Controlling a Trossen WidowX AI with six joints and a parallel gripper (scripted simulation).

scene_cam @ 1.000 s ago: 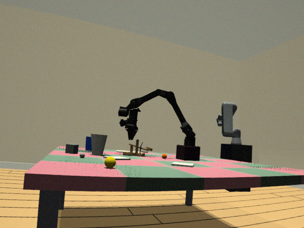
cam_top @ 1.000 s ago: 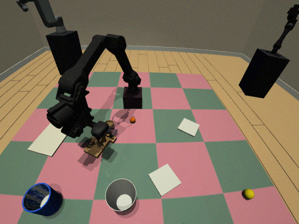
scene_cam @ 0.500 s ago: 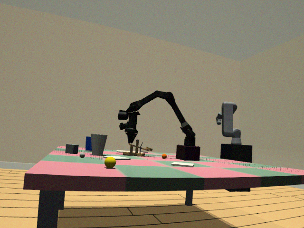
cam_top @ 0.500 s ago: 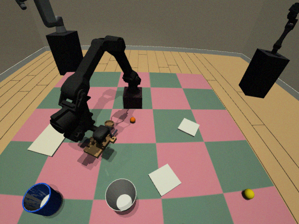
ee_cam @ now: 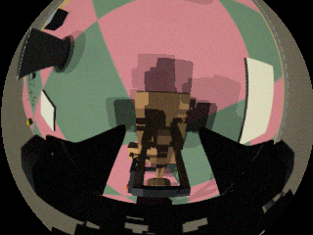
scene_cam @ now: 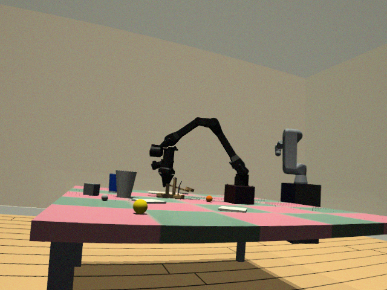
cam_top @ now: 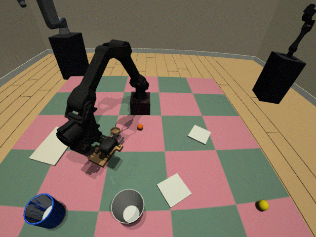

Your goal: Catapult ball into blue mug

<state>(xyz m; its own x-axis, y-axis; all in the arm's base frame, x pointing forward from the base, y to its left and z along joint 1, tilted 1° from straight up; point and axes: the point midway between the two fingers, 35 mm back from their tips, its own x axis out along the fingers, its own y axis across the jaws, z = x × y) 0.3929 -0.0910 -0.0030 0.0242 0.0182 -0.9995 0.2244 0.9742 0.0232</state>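
Right now the orange ball is 21 cm behind my gripper tip, 13 cm to the left of it and 4 cm below it. Also, from my gripper tip: blue mug: 26 cm ahead, 7 cm to the right, 2 cm below; then grey cup: 20 cm ahead, 20 cm to the left, 2 cm below; then wooden catapult: 7 cm behind, 3 cm to the left.
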